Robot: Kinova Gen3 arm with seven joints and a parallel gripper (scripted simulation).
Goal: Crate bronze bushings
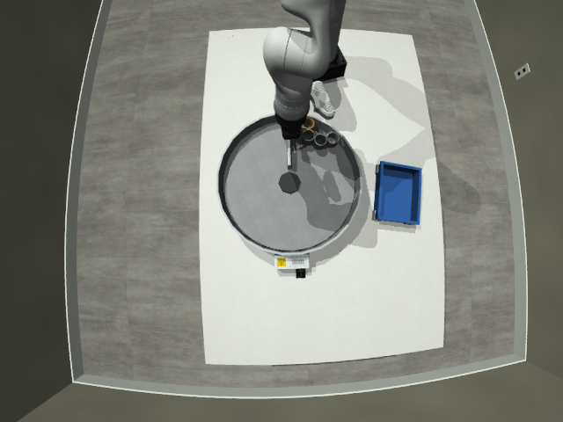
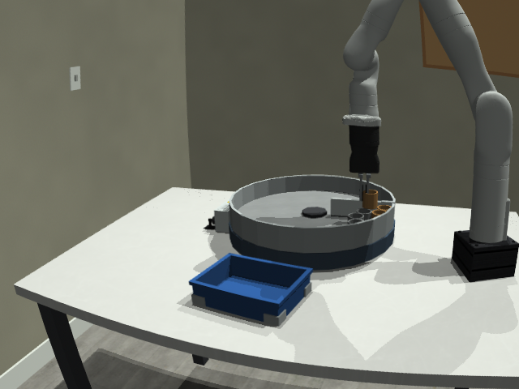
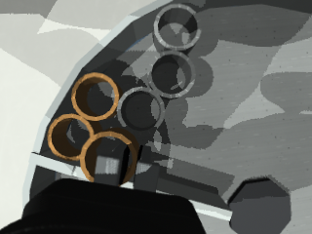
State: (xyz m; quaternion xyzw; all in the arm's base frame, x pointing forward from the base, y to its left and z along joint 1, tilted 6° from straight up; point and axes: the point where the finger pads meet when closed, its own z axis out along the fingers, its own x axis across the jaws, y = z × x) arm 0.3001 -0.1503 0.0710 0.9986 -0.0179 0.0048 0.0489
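Now: hand 220 mm short of the blue crate, 300 mm to the right of it and 100 mm above it. Also, from my hand: round turning table: 120 mm ahead, 50 mm to the right, 70 mm below.
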